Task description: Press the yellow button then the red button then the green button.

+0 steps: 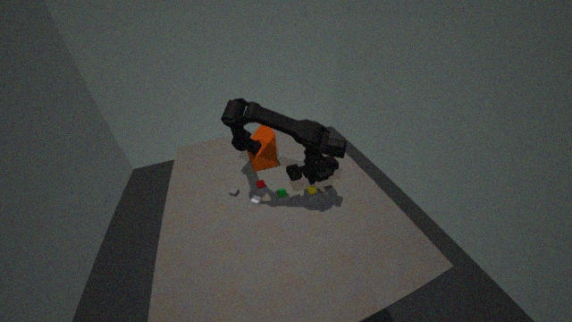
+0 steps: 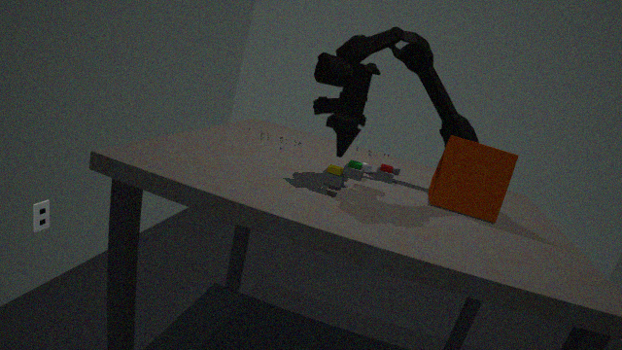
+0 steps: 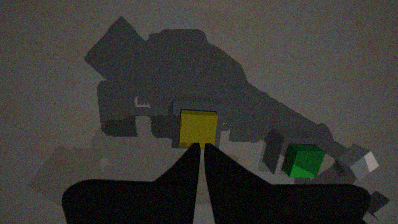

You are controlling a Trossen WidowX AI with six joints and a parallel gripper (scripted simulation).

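Now: the yellow button 3 cm below my gripper tip. From my gripper tip the other things lie so: green button: 11 cm to the right, 4 cm behind, 3 cm below; red button: 17 cm to the right, 13 cm behind, 3 cm below; small white block: 21 cm to the right, 7 cm behind, 6 cm below.
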